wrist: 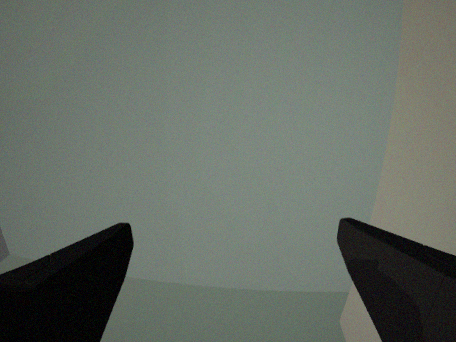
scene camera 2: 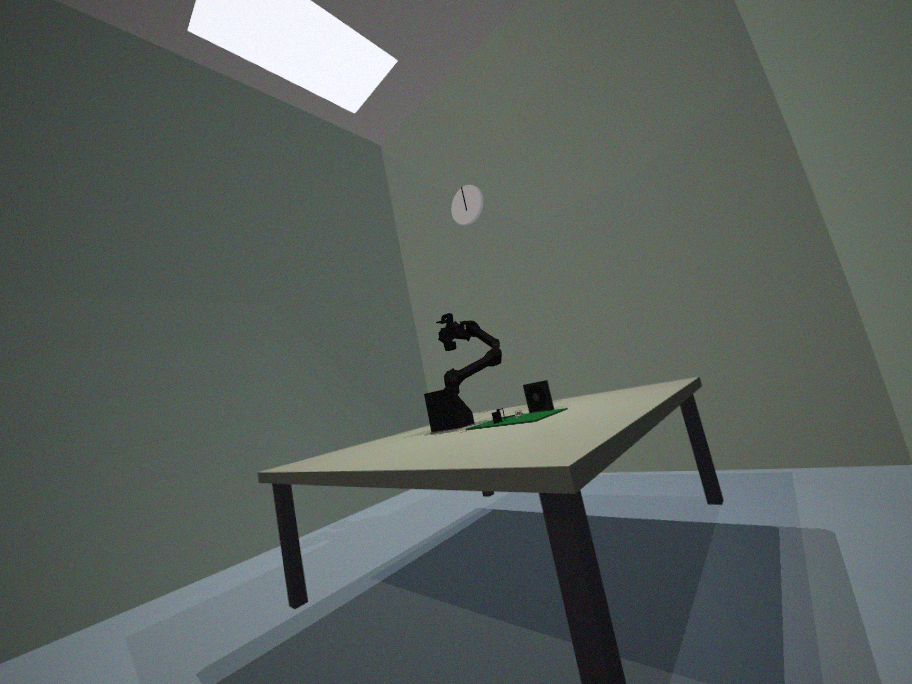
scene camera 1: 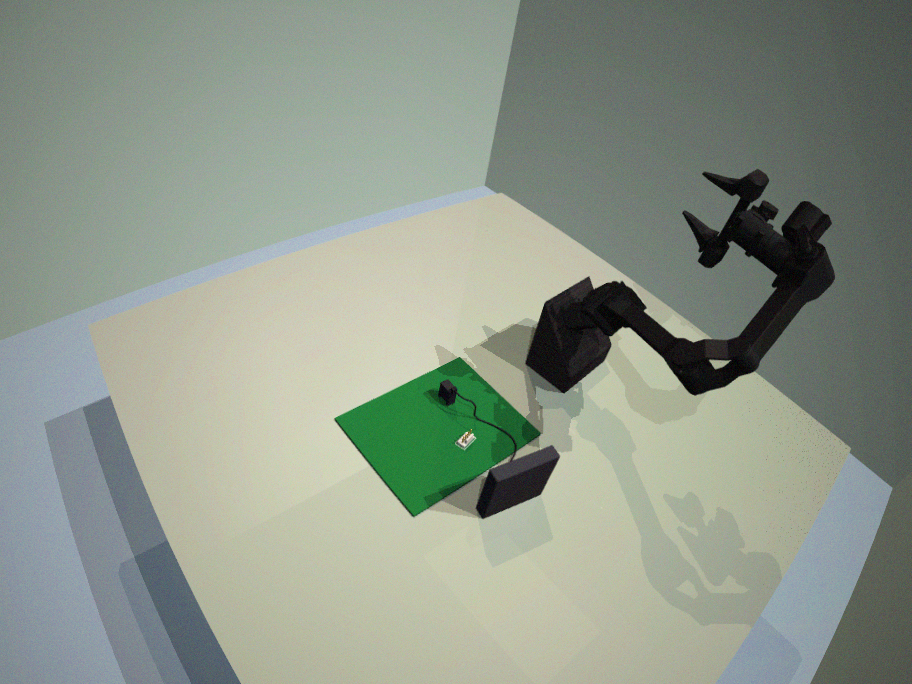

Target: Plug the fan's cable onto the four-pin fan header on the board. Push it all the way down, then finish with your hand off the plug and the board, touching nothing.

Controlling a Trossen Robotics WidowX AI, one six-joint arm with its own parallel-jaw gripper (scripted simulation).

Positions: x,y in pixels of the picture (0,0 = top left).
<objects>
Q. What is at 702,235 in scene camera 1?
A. The gripper.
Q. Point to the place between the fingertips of the gripper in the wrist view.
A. At 236,233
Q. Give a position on a dark fan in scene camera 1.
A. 512,483
</objects>
